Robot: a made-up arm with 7 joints.
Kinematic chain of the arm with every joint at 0, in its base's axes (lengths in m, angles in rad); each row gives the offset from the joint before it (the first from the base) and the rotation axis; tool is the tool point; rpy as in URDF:
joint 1: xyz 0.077 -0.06 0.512 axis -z
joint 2: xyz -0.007 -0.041 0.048 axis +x
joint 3: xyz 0.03 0 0.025 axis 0.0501 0.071 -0.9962
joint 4: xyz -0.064 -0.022 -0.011 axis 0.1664 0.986 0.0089
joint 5: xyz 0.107 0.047 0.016 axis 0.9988 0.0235 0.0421
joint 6: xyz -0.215 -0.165 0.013 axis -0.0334 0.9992 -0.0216
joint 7: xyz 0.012 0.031 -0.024 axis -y
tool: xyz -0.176 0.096 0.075 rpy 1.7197 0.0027 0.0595
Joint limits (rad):
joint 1: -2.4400..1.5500
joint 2: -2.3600..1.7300
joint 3: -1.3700..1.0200
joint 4: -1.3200..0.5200
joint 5: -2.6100..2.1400
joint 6: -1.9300..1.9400
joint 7: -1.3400..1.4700
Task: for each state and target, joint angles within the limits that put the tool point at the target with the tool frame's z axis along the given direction. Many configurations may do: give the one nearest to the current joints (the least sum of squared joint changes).
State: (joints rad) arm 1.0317 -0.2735 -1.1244 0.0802 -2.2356 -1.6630 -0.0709
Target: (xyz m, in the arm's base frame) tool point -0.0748 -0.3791 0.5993 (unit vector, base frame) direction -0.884 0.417 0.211
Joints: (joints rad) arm 0.2079 -0.6696 -1.2077 -0.7827 -2.6100 -1.0390 -0.2919
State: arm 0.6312 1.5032 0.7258 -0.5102 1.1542 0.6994 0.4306
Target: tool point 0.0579 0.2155 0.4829 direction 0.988 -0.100 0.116
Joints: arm 1.1488 1.5332 0.1084 -0.5084 1.7211 0.7722 0.5129
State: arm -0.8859 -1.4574 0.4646 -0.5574 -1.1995 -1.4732 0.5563
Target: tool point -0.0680 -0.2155 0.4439 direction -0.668 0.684 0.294
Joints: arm -0.5718 -1.7266 0.9904 0.0491 -1.1238 -1.3380 0.2835
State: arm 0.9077 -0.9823 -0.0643 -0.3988 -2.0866 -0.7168 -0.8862
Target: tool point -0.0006 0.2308 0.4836 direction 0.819 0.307 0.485
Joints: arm 0.9593 -1.0217 0.0299 0.2236 -1.8166 -0.8082 -0.8904
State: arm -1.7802 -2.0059 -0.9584 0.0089 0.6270 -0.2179 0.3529
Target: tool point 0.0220 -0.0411 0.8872 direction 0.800 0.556 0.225
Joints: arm -1.7238 -1.4553 -1.3700 0.3617 0.9594 0.1983 0.1228
